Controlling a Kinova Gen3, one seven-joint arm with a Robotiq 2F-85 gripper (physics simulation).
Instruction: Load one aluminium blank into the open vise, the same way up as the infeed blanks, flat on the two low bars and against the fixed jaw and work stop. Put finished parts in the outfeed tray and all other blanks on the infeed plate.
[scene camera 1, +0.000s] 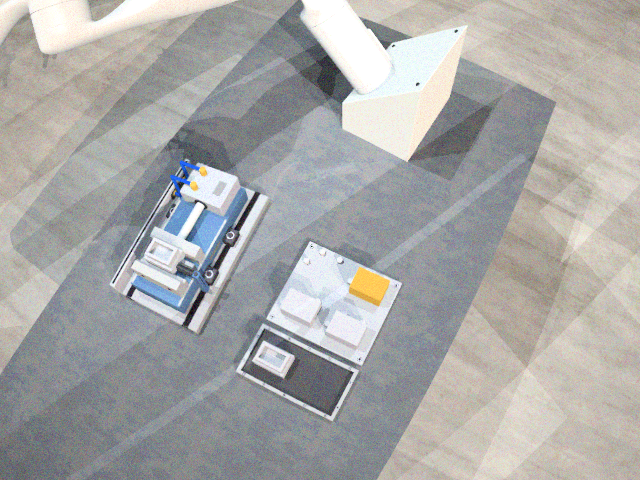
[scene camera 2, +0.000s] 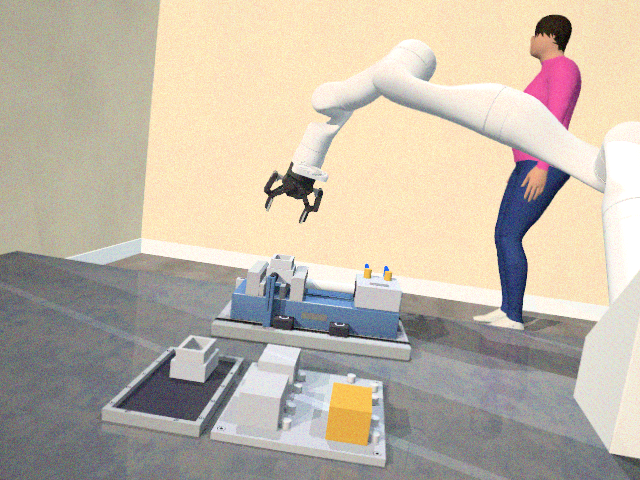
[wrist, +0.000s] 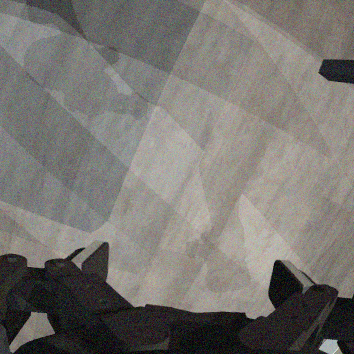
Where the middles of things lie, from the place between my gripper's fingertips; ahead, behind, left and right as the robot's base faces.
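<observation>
The infeed plate (scene camera 2: 307, 434) is 83 cm to the left of my hand, 15 cm behind it and 11 cm below it. Counted from my hand again, the brass blank (scene camera 2: 350, 410) sits 88 cm to the left, 19 cm behind and 10 cm below, and going by their middles it is the farthest from my hand of the things named here. As for the outfeed tray (scene camera 2: 155, 399), I find it 83 cm to the left of my hand and 12 cm below it.
</observation>
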